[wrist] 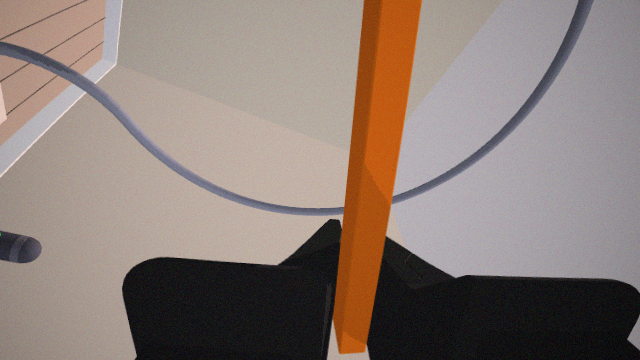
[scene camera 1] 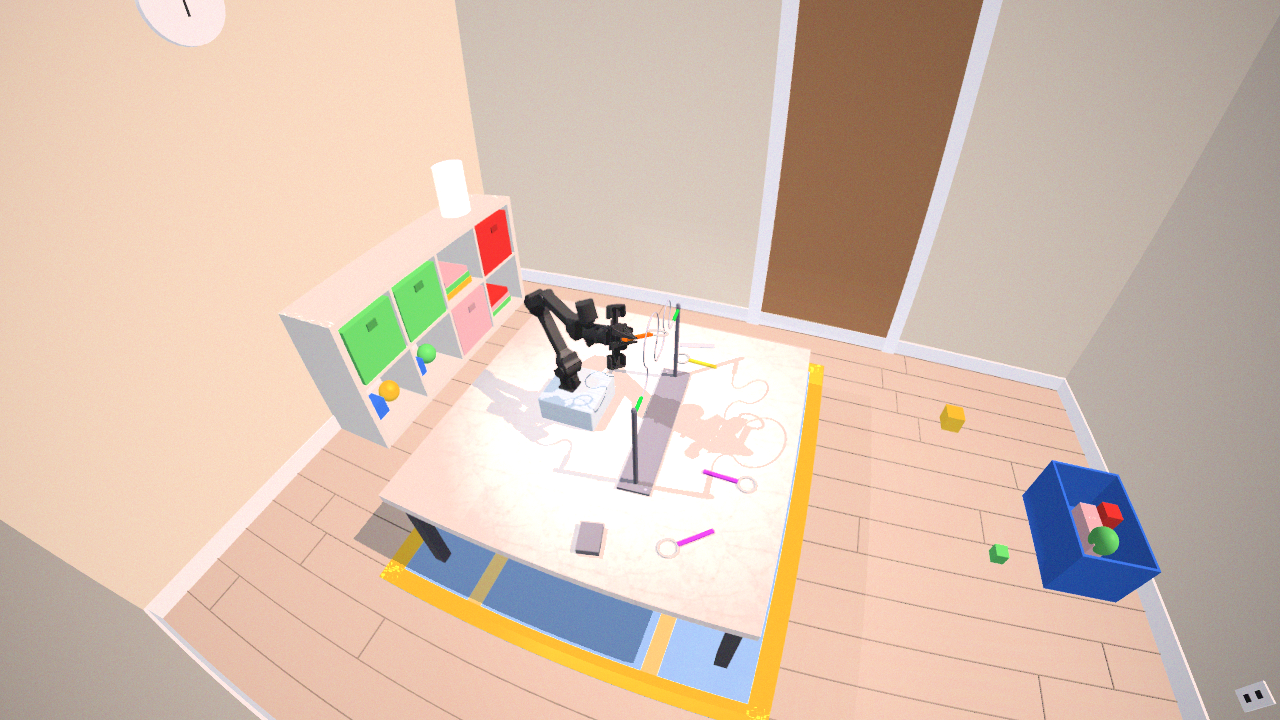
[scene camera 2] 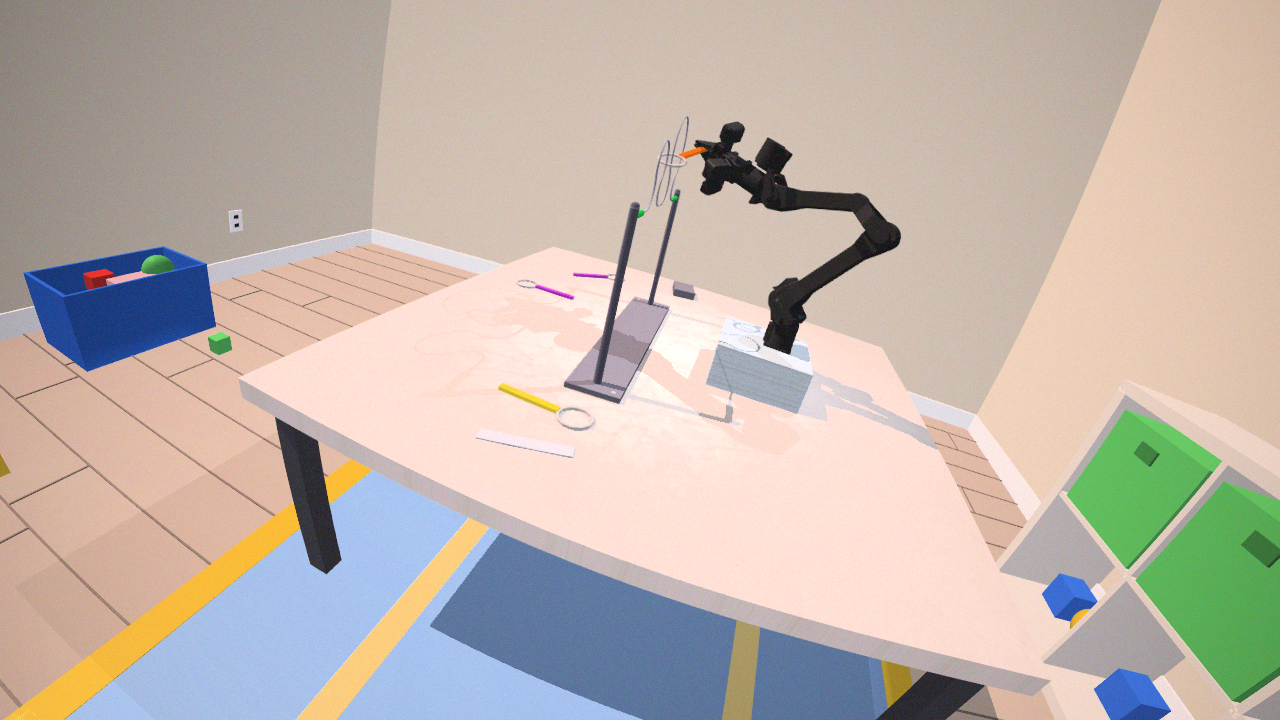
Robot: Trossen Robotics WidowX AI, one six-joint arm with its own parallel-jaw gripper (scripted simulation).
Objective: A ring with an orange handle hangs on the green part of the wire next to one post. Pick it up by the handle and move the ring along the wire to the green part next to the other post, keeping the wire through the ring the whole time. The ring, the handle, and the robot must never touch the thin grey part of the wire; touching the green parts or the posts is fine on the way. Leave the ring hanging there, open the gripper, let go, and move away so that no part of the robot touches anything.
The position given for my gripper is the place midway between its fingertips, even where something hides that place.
Observation:
In view: my gripper (scene camera 2: 695, 142), a yellow-handled ring (scene camera 2: 515, 392) and a grey block (scene camera 1: 589, 540).
My gripper shows as well in the wrist view (wrist: 344, 231) and in scene camera 1 (scene camera 1: 636, 340). The wrist view misses the yellow-handled ring: it is out of frame. The wrist view misses the grey block: it is out of frame.

